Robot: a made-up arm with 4 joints.
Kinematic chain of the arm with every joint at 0, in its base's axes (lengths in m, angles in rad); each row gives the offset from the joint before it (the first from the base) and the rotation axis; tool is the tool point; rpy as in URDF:
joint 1: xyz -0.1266 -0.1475 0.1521 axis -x
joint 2: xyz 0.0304 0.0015 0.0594 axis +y
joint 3: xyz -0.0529 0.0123 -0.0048 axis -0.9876 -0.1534 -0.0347
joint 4: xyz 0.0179 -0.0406 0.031 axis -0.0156 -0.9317 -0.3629
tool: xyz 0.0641 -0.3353 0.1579 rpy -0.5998 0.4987 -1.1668
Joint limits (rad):
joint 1: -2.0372..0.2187
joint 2: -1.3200..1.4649
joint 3: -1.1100..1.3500
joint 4: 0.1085..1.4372
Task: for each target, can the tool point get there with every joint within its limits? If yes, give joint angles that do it. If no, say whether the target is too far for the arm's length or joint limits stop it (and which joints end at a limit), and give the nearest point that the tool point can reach.
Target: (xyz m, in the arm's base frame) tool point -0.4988 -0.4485 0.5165
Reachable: no: too far | nearest point -0.4042 -0.3868 0.4418 | short by 0.135 m
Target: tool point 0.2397 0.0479 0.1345
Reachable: no: joint limits stop it (at a limit: joint 1, joint 2, joint 3, joint 4) | nearest point 0.3022 0.0066 0.3073 | short by 0.188 m
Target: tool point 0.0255 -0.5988 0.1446
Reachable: yes | joints -0.8954 1.1741 0.2769 0.9017
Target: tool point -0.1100 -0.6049 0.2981
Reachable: yes | joints -0.9258 0.2132 0.6829 0.3175
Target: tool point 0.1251 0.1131 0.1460
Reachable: no: joint limits stop it (at a limit: joint 1, joint 2, joint 3, joint 4) | nearest point 0.0569 0.1994 0.1154 | short by 0.114 m
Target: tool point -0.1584 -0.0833 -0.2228
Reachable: yes | joints -1.0350 -0.8119 -0.8239 1.2285
